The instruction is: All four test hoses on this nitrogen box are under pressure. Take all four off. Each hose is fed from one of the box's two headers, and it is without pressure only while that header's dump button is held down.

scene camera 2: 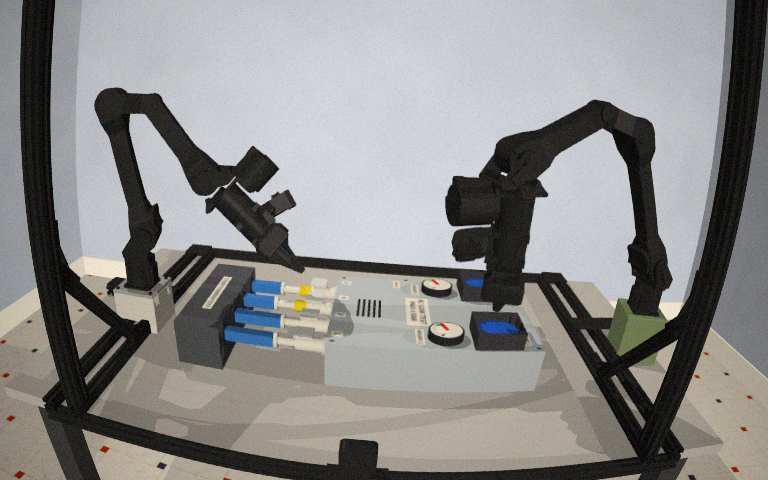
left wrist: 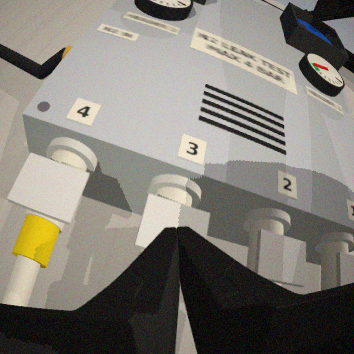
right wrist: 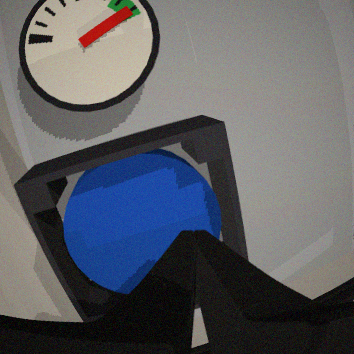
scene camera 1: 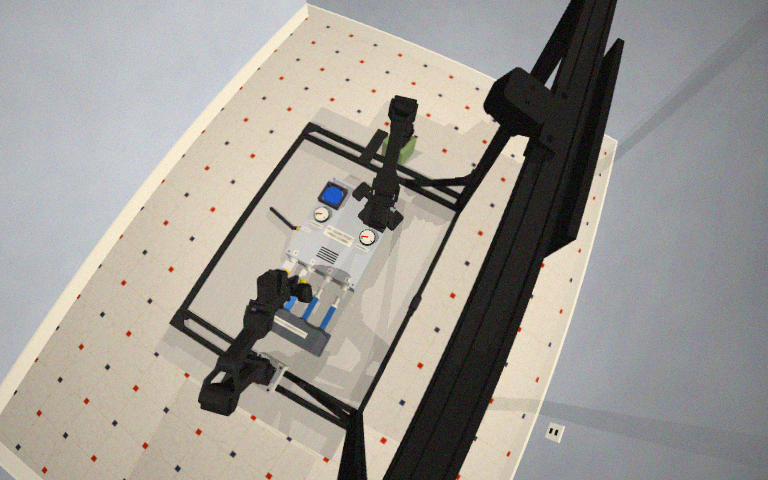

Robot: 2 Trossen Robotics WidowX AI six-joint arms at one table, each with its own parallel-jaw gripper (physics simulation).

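Places are measured from the left arm's base along level axes (x back, y right, z up), in metres.
Pixels of known places: left gripper, fingertip midpoint: (scene camera 2: pixel 303 271) (left wrist: pixel 176 238) (scene camera 1: pixel 297 276); right gripper, fingertip midpoint: (scene camera 2: pixel 496 310) (left wrist: pixel 314 14) (right wrist: pixel 192 241); left arm's base at its link origin: (scene camera 2: pixel 142 283) (scene camera 1: pixel 263 372); right arm's base at its link origin: (scene camera 2: pixel 642 309).
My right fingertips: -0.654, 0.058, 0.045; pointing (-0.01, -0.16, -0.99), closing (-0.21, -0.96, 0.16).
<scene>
For each thing: its top centre in the pictures, then the offset to it from my right fingertips, as dx, dy, dz. "spot": a spot on its surface instead.
- white block at a spot on its surface: (left wrist: pixel 155 215) spot: +0.299, -0.120, -0.047
- blue dump button at its top centre: (right wrist: pixel 143 232) (left wrist: pixel 313 34) (scene camera 2: pixel 498 330) -0.006, +0.017, -0.028
- blue button at its top centre: (scene camera 2: pixel 480 285) (scene camera 1: pixel 332 195) -0.003, -0.173, -0.028
- dark block at a spot on its surface: (scene camera 2: pixel 203 328) (scene camera 1: pixel 325 341) spot: +0.465, +0.069, -0.048
- right wrist view's gauge at a spot on its surface: (right wrist: pixel 90 75) spot: +0.064, +0.020, -0.029
- black tube at a spot on its surface: (left wrist: pixel 40 70) spot: +0.165, -0.262, -0.108
The pale grey nitrogen box (scene camera 2: pixel 430 367) (left wrist: pixel 150 100) has four white ports numbered 1 to 4. Four blue-sleeved hoses (scene camera 2: pixel 267 286) (scene camera 2: pixel 260 301) (scene camera 2: pixel 258 318) (scene camera 2: pixel 249 336) run to them; the two farther ones in scene camera 2 have yellow bands. My left gripper (scene camera 2: pixel 301 270) (left wrist: pixel 176 238) is shut and empty, its tips in front of the white block (left wrist: pixel 155 215) at port 3. My right gripper (scene camera 2: pixel 498 308) (right wrist: pixel 192 241) is shut and empty, its tips over a blue dump button (right wrist: pixel 140 210) in a dark guard; touching cannot be told. The other blue button (scene camera 1: pixel 332 194) is uncovered.
A dark block (scene camera 1: pixel 317 342) (scene camera 2: pixel 203 328) stands at the hoses' far ends. Two gauges (scene camera 2: pixel 436 286) (scene camera 2: pixel 446 332) sit beside the guarded buttons; the right wrist view's gauge (right wrist: pixel 90 75) has its red needle at green. A black tube (scene camera 1: pixel 283 219) (left wrist: pixel 40 70) leaves the box's side.
</scene>
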